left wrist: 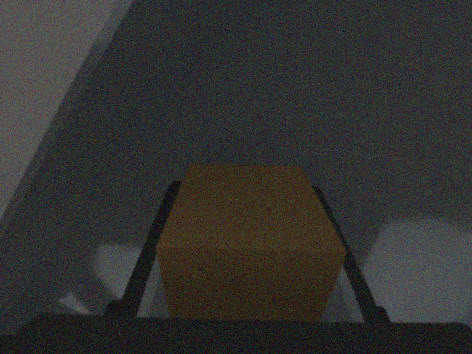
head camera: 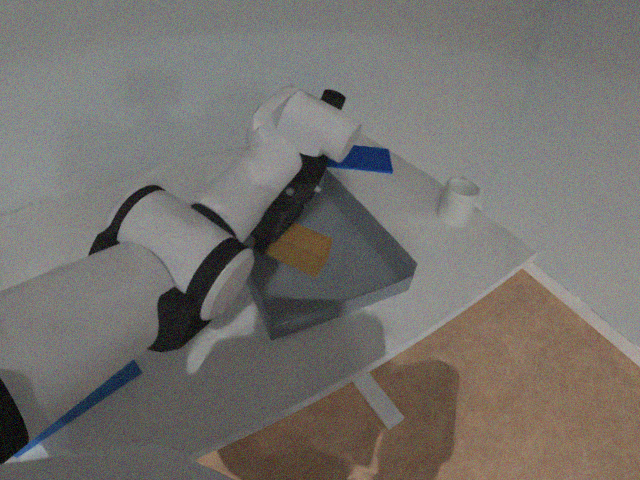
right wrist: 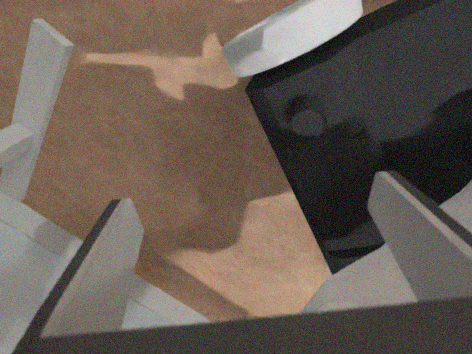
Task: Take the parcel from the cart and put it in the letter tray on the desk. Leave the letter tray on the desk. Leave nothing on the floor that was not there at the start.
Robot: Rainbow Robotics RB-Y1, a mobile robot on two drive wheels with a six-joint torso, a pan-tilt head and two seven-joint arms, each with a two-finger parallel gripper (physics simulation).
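Places are measured from the robot's base along level axes (x ahead, y left, z up), in millimetres.
Pixels of known places: left gripper, fingertip midpoint: (left wrist: 244,197) (head camera: 267,242); right gripper, fingertip midpoint: (right wrist: 253,202).
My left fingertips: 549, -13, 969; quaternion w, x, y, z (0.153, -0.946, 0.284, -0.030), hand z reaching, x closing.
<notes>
For each thing: its top centre in the pictures, then the offset to it from my left fingertips, as dx, dy, dz. "spot": a spot on its surface instead.
- orange-brown box, middle of its top: (head camera: 291,229) -28, -43, +50
- grey letter tray, middle of its top: (head camera: 304,221) -2, -68, +47
- blue flat object, middle of its top: (head camera: 355,155) +374, -257, -10
- white cup, surface spot: (head camera: 457,204) spot: +42, -405, +41
- blue object, middle of its top: (head camera: 64,387) -291, +292, +12
The parcel, an orange-brown box (head camera: 306,251) (left wrist: 252,212), is over the floor of the grey letter tray (head camera: 356,258) (left wrist: 280,100), within its walls as the head camera shows it. Whether its underside touches the tray is hidden. The tray stands on the pale desk (head camera: 454,268) (left wrist: 40,60) (right wrist: 25,265). My left gripper (head camera: 268,242) (left wrist: 244,197) is shut on the parcel, one finger on each side of it. My right gripper (right wrist: 253,202) is open and empty, off the desk's edge and above the brown floor. The cart does not show.
A blue flat object (head camera: 369,159) lies beyond the tray. A white cup (head camera: 457,204) stands to the tray's right. Another blue object (head camera: 87,405) is partly behind my left arm. A desk foot (head camera: 379,403) (right wrist: 40,85) and my black base (right wrist: 350,150) are below.
</notes>
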